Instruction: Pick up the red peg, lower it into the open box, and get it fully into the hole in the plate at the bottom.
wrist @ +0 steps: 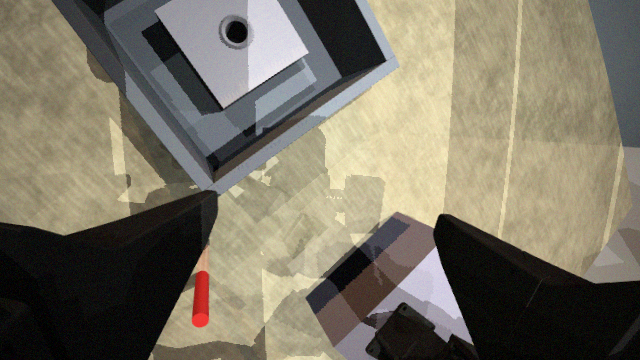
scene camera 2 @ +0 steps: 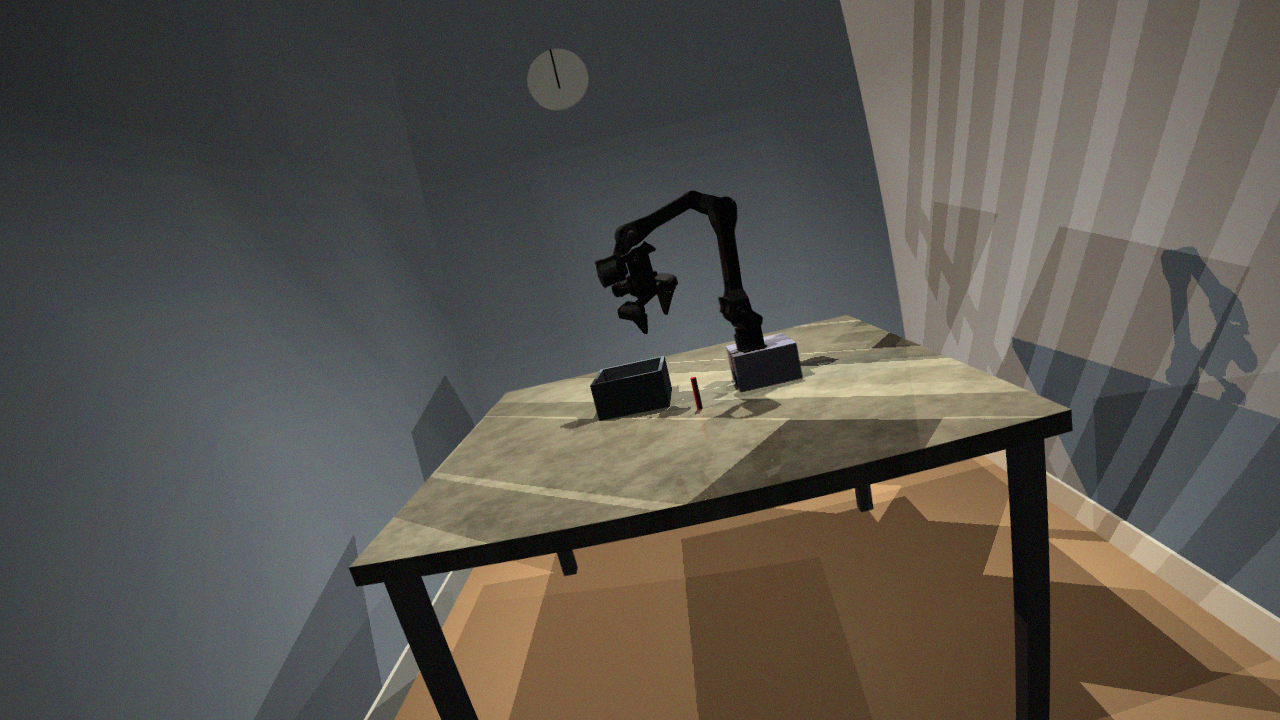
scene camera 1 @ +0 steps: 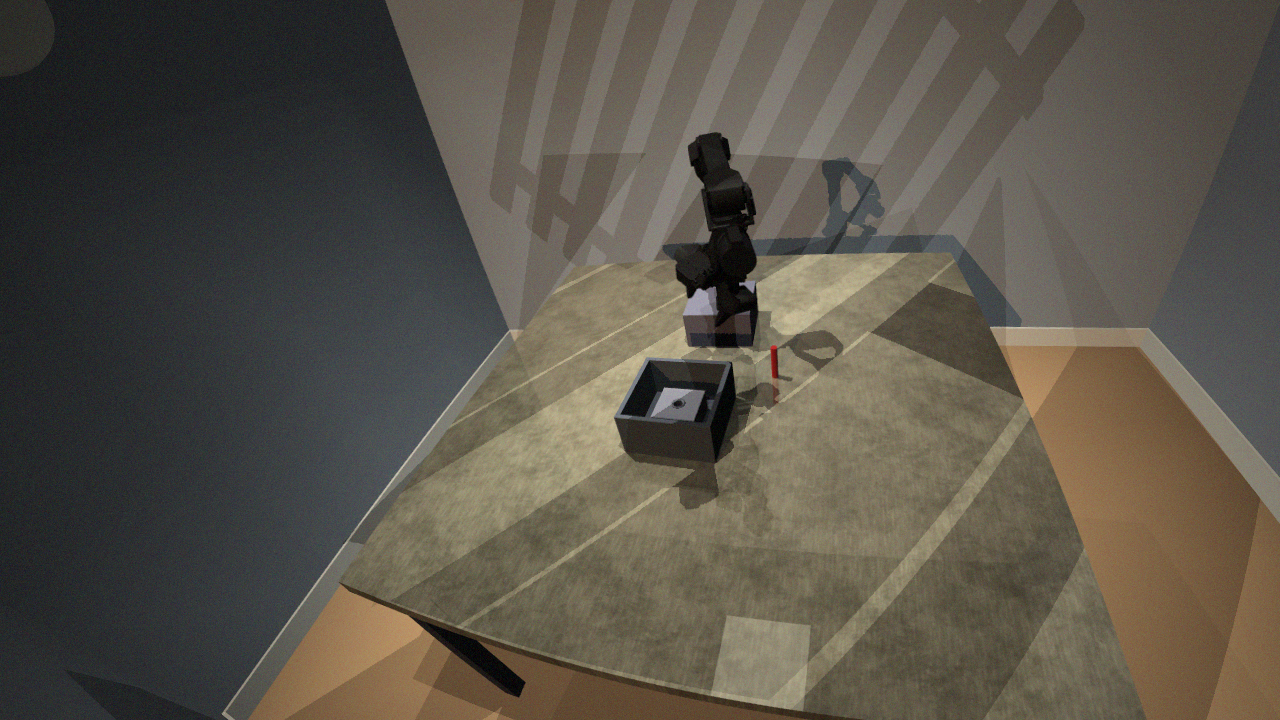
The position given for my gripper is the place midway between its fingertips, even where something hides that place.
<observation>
I see my gripper (scene camera 1: 702, 311), a red peg (wrist: 200, 313) and a dark box (scene camera 1: 701, 441).
The dark box is seen too in the wrist view (wrist: 347, 54) and in scene camera 2 (scene camera 2: 641, 386). My gripper shows as well in the wrist view (wrist: 329, 213) and in scene camera 2 (scene camera 2: 656, 323).
</observation>
